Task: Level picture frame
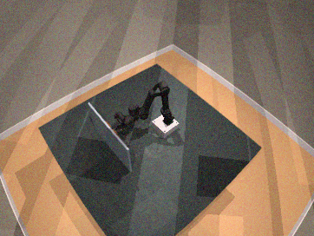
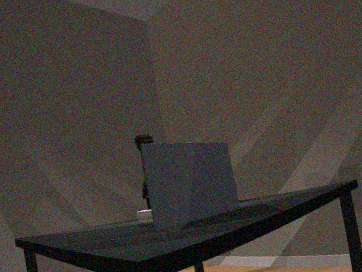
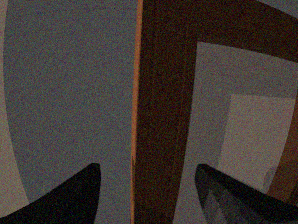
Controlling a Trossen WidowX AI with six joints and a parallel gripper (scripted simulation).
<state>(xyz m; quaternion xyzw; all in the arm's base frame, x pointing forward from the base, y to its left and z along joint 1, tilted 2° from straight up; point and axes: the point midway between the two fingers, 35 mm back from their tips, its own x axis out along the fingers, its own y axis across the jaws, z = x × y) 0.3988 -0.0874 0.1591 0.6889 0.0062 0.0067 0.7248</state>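
My gripper tip is now 1 cm short of the brown wooden picture frame and 5 cm above it. The rest, counted from my gripper tip: wall panel (2 cm ahead, 6 cm below).
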